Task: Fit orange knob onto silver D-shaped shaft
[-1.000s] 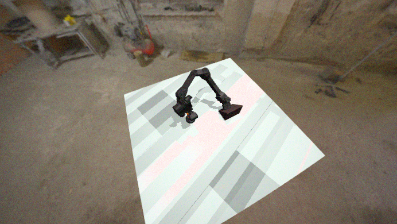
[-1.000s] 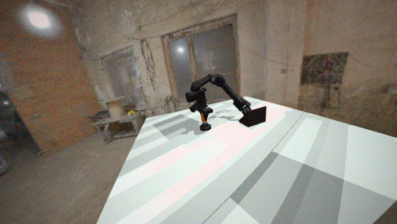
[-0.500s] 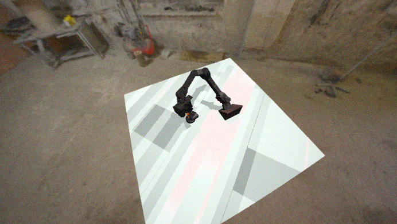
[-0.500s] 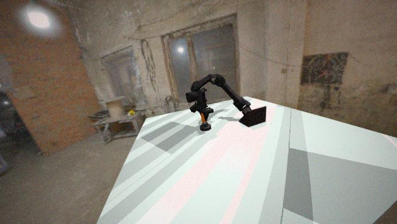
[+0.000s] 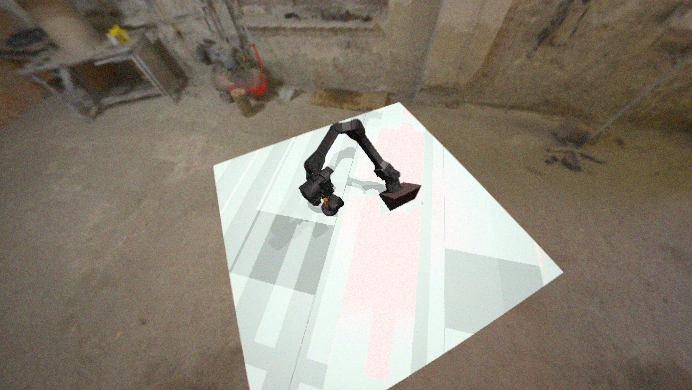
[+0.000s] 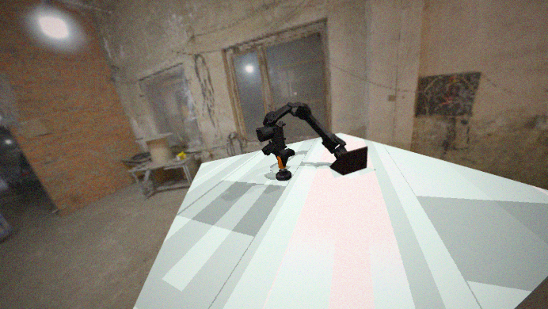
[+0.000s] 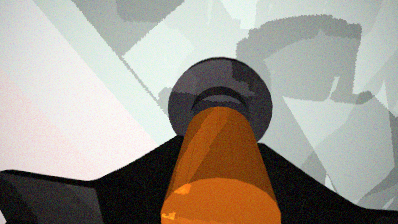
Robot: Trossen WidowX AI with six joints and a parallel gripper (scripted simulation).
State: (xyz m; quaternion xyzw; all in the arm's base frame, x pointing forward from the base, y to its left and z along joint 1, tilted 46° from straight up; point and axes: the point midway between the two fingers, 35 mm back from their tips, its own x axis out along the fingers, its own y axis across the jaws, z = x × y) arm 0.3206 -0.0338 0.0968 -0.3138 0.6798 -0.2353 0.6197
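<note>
The orange knob lies 3 cm above my gripper tip. Also, from my gripper tip: round pedestal 4 cm below.
</note>
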